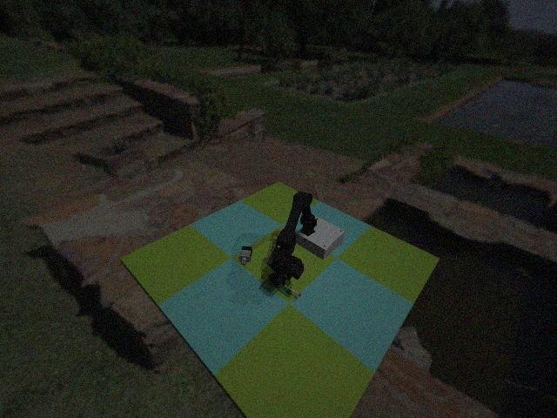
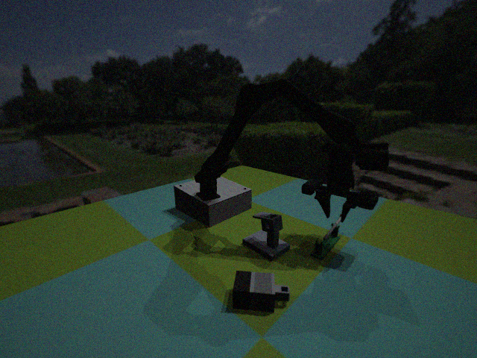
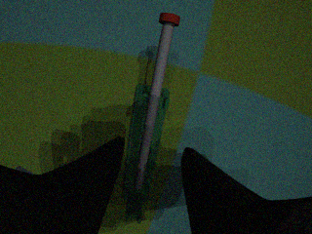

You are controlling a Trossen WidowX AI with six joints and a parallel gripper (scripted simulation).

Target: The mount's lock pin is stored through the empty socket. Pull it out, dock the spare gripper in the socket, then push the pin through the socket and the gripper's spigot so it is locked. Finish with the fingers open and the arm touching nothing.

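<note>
Now: the green pin rest 50 mm below my gripper tip, 40 mm to the right of it and 10 mm ahead of it. Round my gripper tip: socket (180 mm to the right, 90 mm behind, 20 mm below); then spare gripper (310 mm to the right, 50 mm below, 40 mm ahead).
</note>
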